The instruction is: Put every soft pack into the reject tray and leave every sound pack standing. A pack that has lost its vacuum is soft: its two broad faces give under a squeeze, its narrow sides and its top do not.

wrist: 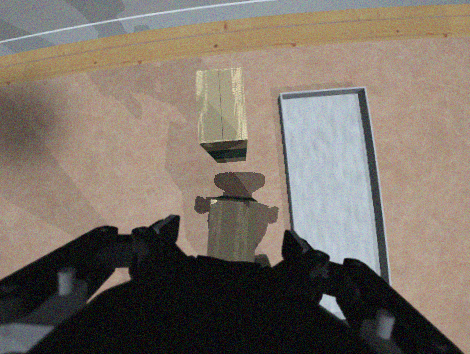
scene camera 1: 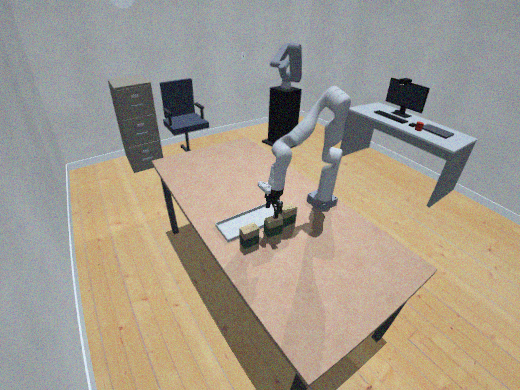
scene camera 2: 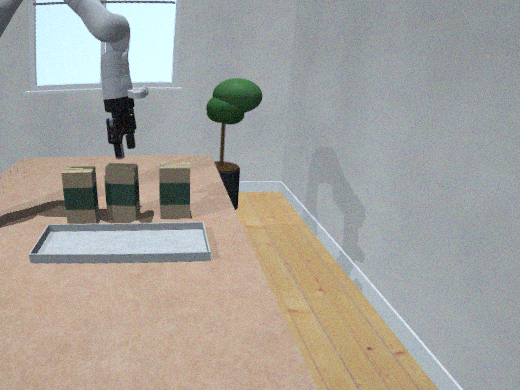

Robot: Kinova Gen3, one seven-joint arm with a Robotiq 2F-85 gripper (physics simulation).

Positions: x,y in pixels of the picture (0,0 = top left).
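My wrist view has a reject tray in it, at (335,202). You'd find the tray in scene camera 1 as well, and in scene camera 2. On that tray, (scene camera 1: 233,230) and (scene camera 2: 178,241) are the same spot.
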